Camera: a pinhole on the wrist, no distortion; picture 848 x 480 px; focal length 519.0 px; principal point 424.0 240.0 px. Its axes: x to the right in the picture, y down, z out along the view. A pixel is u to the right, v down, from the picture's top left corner.
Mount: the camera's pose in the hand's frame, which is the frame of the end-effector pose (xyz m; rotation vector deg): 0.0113 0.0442 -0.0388 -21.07 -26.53 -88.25
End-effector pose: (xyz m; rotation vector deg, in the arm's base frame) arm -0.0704 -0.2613 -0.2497 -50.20 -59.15 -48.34
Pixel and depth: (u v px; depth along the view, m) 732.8 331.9 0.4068
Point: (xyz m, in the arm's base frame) -0.1712 0.1404 -0.0916
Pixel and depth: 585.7 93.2 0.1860
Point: -0.0586 -0.0844 -0.2785
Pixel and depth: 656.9 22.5 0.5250
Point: -0.2275 0.2879 -0.3643
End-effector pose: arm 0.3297 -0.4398 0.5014 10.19 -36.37 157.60
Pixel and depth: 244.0 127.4 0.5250
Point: 0.3128 -1.0117 0.5695
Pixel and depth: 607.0 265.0 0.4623
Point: 0.3035 -0.7529 0.8424
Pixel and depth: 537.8 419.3 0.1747
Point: 0.2464 -0.5682 0.5927
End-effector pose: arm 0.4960 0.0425 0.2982 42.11 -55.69 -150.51
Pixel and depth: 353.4 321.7 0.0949
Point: 0.4635 -0.0230 0.3830
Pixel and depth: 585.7 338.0 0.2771
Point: 0.3310 0.0751 0.5144
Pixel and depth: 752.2 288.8 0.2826
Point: 0.3242 0.1706 0.5063
